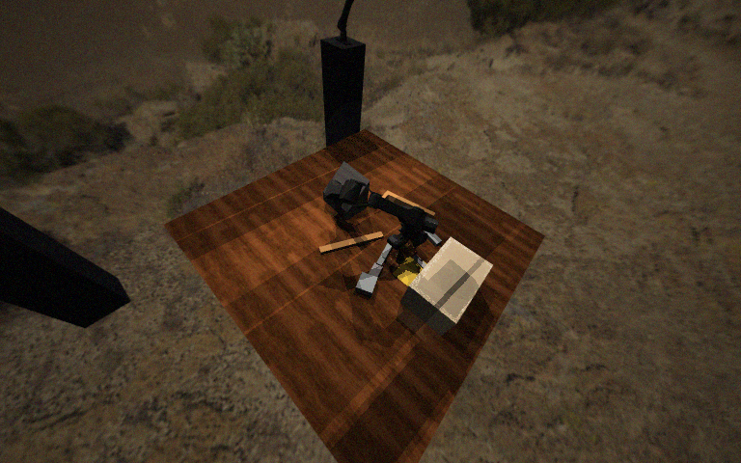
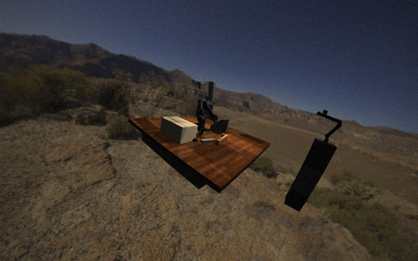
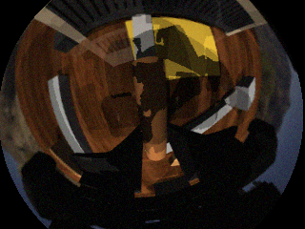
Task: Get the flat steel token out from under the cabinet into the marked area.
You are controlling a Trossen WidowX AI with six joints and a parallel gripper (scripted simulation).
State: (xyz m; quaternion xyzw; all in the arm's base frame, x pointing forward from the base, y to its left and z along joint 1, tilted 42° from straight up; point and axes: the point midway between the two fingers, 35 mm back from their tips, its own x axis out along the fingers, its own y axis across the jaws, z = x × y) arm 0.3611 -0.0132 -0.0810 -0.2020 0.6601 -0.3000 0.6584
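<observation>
The grey bar lies 40 mm ahead of my gripper tip and 150 mm to the left of it. The rest, counted from my gripper tip: wooden stick: 170 mm behind, 160 mm to the right; grey block: 20 mm ahead, 270 mm to the right, 10 mm above; grey scraper: 20 mm behind, 140 mm to the right.
</observation>
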